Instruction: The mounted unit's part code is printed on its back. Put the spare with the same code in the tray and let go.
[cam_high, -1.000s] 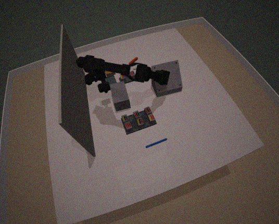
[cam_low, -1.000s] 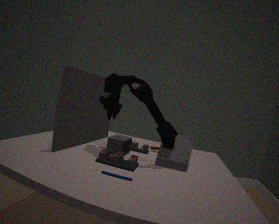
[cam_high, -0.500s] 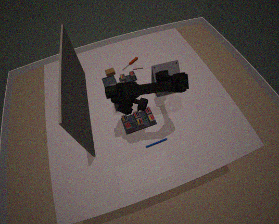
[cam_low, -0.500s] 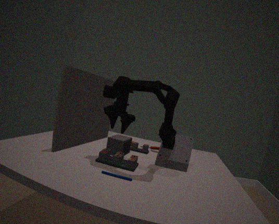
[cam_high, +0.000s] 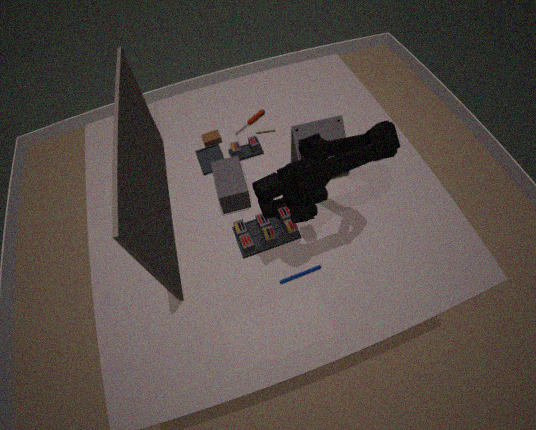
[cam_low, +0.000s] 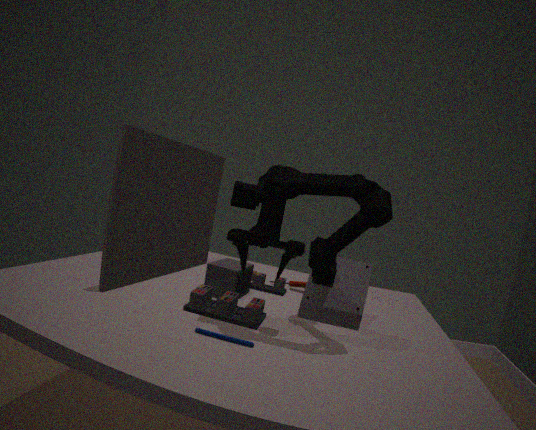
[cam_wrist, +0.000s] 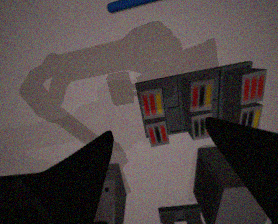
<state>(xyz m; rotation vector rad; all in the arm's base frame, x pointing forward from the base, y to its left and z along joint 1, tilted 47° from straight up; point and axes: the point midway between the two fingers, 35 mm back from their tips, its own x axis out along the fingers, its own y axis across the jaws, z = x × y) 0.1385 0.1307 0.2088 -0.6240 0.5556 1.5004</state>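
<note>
Now: gripper tip 51 cm to the left of the tan block, 18 cm short of it and 12 cm above it. From my gripper tip the other things lie so: tall grey panel (39 cm ahead, 23 cm to the right, 9 cm above); then grey mounted unit (22 cm to the right, 15 cm ahead, 8 cm below).
</note>
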